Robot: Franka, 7 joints.
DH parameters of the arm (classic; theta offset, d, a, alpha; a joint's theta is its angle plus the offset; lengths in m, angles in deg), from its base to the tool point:
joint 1: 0 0.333 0 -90
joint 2: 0 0 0 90
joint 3: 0 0.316 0.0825 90
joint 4: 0 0 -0.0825 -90
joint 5: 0 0.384 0 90
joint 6: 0 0 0.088 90
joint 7: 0 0.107 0 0
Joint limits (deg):
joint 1: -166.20..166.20
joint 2: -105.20..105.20
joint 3: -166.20..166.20
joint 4: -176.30..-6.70
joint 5: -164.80..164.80
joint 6: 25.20..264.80
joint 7: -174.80..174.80
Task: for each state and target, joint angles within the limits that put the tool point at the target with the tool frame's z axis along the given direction. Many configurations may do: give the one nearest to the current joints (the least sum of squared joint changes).
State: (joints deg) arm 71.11 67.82 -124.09 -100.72 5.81 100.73 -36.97
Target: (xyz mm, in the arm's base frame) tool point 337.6 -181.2 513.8 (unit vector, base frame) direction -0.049 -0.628 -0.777
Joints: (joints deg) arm 85.98 68.78 -125.58 -145.09 28.54 122.98 -36.97
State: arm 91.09 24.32 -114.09 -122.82 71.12 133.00 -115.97
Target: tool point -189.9 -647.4 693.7 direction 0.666 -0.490 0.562
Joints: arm 36.58 -21.37 -139.91 -77.92 113.73 105.45 -115.97
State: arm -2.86 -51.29 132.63 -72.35 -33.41 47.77 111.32
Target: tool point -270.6 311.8 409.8 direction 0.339 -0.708 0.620
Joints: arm 19.84 -61.69 105.83 -119.05 -54.78 25.20 111.32
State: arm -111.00 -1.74 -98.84 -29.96 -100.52 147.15 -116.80
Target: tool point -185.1 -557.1 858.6 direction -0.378 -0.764 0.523
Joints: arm -96.79 40.83 -101.33 -7.68 -107.89 199.44 -116.80
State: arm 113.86 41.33 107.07 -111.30 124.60 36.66 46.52
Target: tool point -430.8 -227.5 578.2 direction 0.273 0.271 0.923
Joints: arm 128.88 42.52 87.69 -123.51 122.26 43.19 46.52
